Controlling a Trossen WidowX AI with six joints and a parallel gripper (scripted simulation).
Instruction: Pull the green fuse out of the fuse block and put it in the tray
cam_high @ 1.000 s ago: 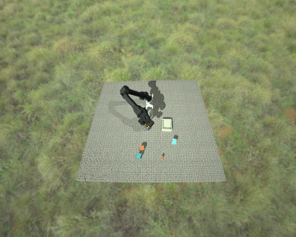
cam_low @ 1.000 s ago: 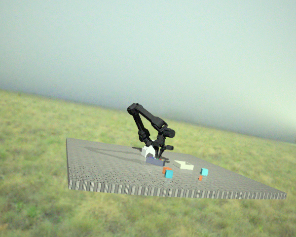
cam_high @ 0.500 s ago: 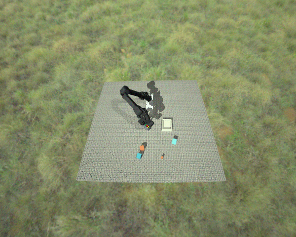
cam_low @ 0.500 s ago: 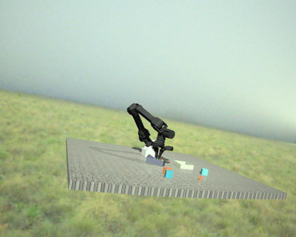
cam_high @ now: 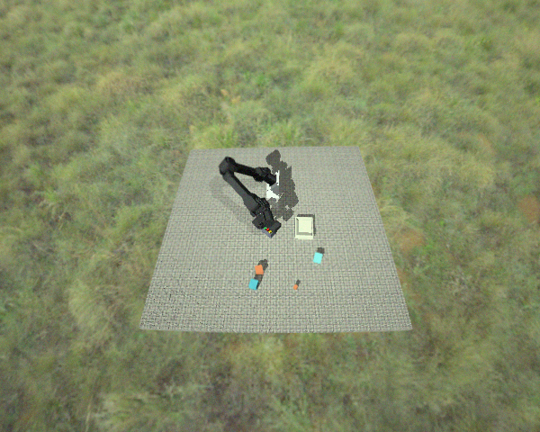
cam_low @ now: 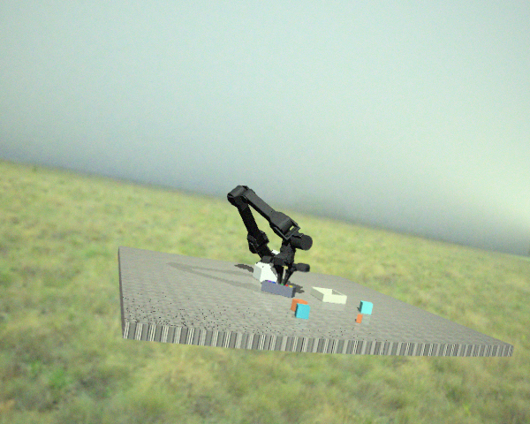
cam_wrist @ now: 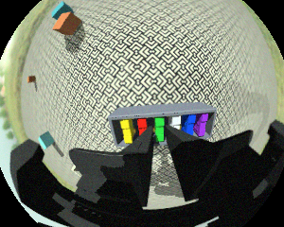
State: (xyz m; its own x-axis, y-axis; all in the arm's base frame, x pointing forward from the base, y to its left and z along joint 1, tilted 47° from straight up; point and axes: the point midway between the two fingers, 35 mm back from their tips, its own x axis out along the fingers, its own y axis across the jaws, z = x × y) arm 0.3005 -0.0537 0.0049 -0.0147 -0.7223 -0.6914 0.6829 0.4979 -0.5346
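My gripper tip is now 22 cm to the right of the cream tray, 3 cm above it and 1 cm past it. Also, from my gripper tip: green fuse: 1 cm below.
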